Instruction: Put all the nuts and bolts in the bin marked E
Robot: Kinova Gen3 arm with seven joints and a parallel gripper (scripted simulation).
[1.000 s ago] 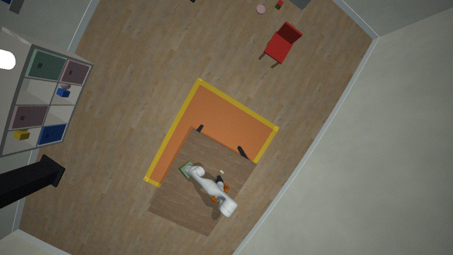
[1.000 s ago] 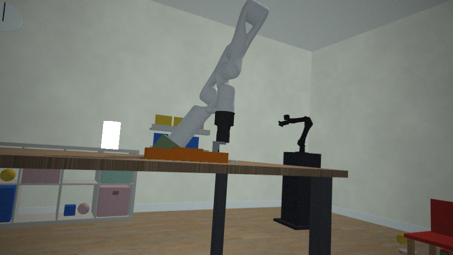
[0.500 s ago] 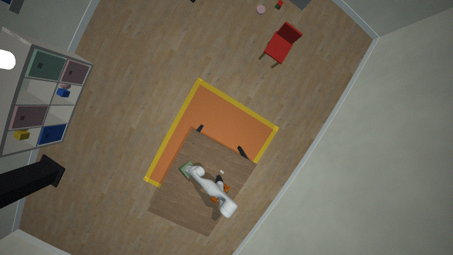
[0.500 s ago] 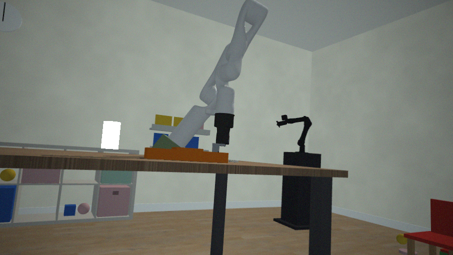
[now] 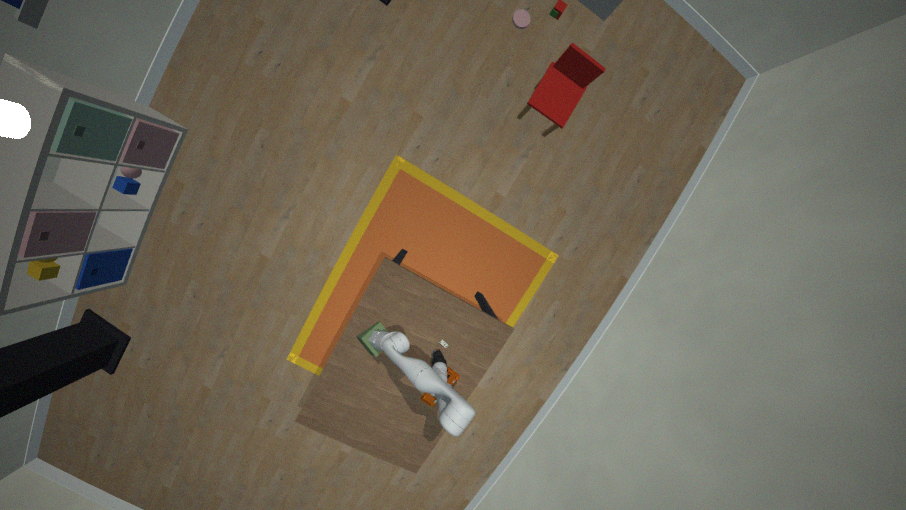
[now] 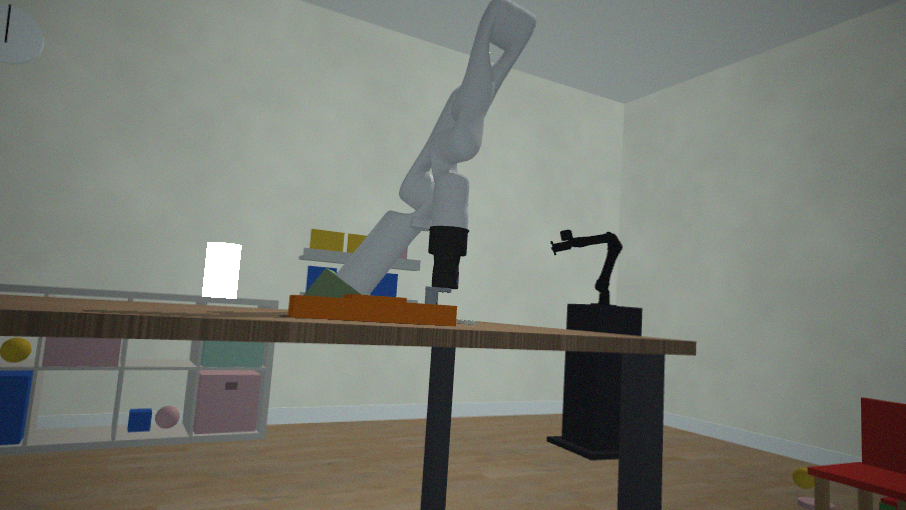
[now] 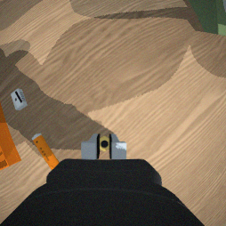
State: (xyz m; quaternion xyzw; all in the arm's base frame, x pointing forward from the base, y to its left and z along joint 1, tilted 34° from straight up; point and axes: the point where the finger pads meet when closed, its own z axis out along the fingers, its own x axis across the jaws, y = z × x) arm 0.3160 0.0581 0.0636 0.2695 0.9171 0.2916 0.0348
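The dark bolt lies 150 mm ahead of my hand, 80 mm to the right of it and 10 mm below it. From my hand the other things lie so: white domino (10 mm ahead, 70 mm to the left, 10 mm below); orange marker (70 mm ahead, 20 mm to the right, 10 mm below); white sharpener-like piece (80 mm ahead, 110 mm to the right, 10 mm below).
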